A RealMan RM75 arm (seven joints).
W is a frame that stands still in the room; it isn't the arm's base.
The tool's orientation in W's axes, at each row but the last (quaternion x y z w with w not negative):
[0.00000, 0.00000, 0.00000, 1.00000]
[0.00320, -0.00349, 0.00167, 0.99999]
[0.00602, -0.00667, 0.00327, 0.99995]
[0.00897, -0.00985, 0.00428, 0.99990]
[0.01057, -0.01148, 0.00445, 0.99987]
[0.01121, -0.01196, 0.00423, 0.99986]
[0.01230, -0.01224, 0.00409, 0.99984]
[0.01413, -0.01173, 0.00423, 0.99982]
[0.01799, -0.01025, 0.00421, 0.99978]
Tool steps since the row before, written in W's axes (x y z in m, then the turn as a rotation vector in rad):
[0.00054, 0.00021, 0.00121, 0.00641, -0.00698, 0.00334]
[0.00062, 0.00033, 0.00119, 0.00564, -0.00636, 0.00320]
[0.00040, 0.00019, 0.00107, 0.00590, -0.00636, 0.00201]
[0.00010, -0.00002, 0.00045, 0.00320, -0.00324, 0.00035]
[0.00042, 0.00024, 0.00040, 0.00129, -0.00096, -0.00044]
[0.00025, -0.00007, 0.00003, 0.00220, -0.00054, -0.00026]
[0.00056, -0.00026, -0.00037, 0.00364, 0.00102, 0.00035]
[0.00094, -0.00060, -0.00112, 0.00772, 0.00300, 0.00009]
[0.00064, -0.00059, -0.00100, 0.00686, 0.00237, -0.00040]
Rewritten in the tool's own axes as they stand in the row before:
[0.00054, 0.00021, 0.00121, 0.00641, -0.00698, 0.00334]
[0.00063, 0.00034, 0.00118, 0.00564, -0.00636, 0.00320]
[0.00042, 0.00020, 0.00106, 0.00589, -0.00637, 0.00201]
[0.00011, -0.00001, 0.00045, 0.00318, -0.00326, 0.00035]
[0.00043, 0.00024, 0.00039, 0.00127, -0.00098, -0.00045]
[0.00025, -0.00007, 0.00003, 0.00219, -0.00056, -0.00030]
[0.00055, -0.00027, -0.00038, 0.00366, 0.00100, 0.00024]
[0.00091, -0.00064, -0.00112, 0.00774, 0.00293, -0.00018]
[0.00061, -0.00063, -0.00099, 0.00687, 0.00229, -0.00062]

